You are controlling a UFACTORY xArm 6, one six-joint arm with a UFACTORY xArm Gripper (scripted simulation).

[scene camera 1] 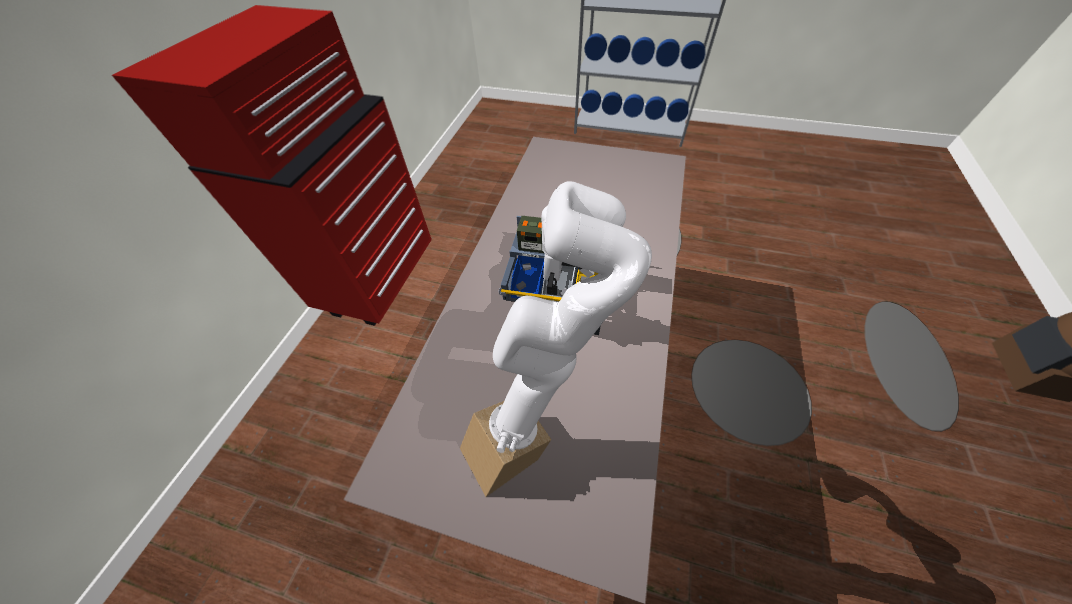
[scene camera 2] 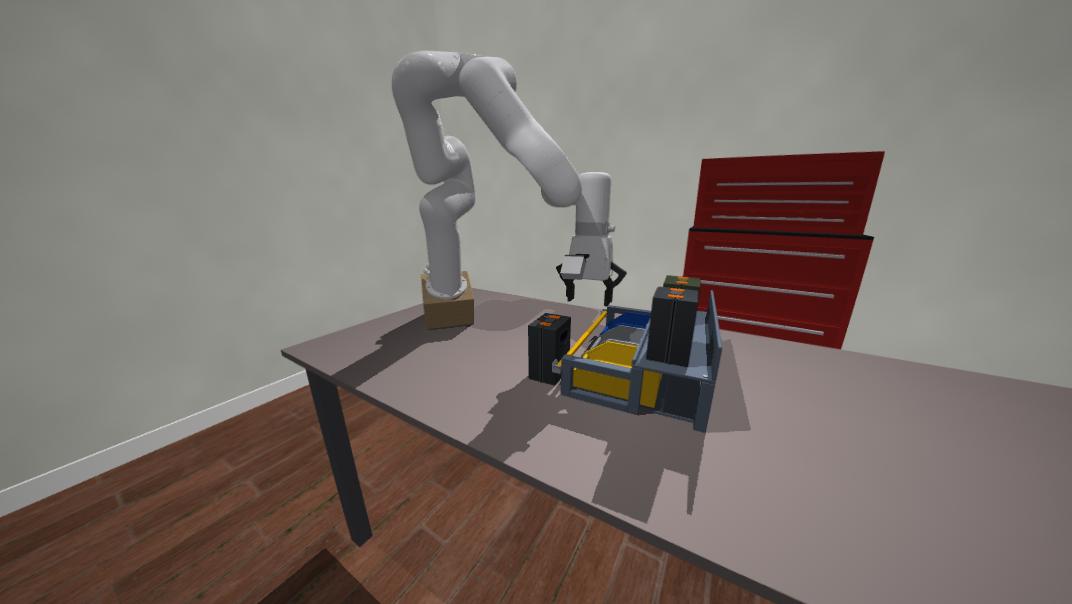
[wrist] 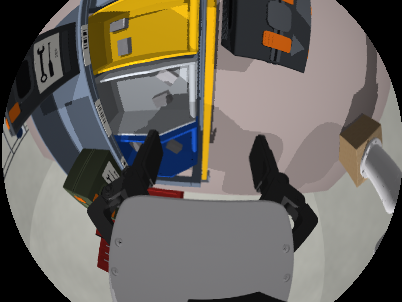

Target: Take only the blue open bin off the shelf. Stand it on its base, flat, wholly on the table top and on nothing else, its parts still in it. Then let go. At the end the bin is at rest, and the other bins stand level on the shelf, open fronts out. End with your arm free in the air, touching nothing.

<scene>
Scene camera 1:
blue open bin: 533, 278
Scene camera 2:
gripper: 588, 302
yellow bin: 592, 381
black case: 548, 336
grey bin: 622, 334
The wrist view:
gripper: 206, 143
blue open bin: 172, 164
grey bin: 126, 99
</scene>
